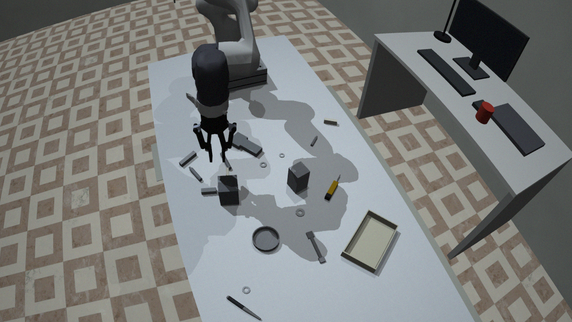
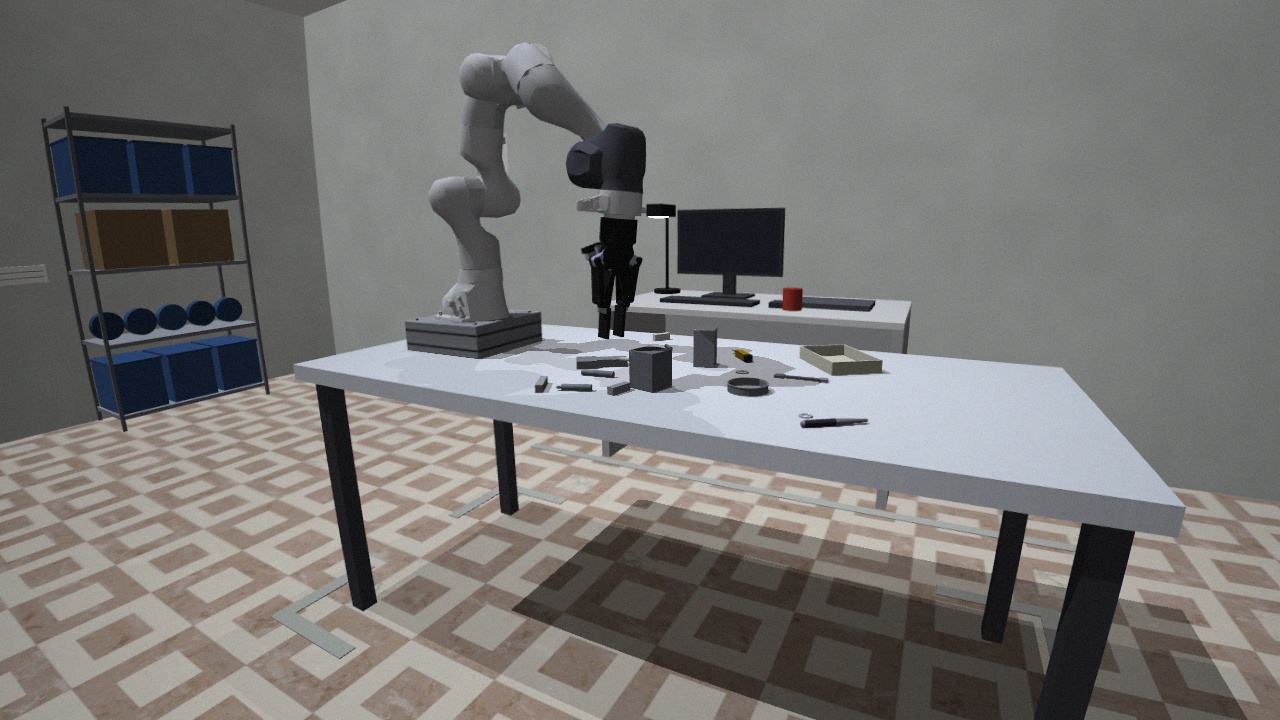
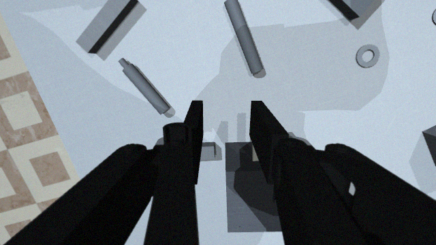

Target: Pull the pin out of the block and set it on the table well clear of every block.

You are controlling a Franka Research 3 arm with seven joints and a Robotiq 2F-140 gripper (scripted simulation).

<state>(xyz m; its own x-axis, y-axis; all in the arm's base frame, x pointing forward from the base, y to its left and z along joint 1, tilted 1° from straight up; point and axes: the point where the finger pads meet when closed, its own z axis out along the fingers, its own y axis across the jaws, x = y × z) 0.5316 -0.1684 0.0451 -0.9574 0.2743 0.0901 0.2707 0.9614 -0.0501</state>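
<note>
My hand is 4 cm short of the cream pin, 2 cm to the right of it and 8 cm above it. From my hand the other things lie so: dark grey block 8 cm ahead, 1 cm to the left, 9 cm below; small grey bar 5 cm ahead, 5 cm to the right, 13 cm below; stepped plate 12 cm behind, 12 cm to the left, 12 cm below.
</note>
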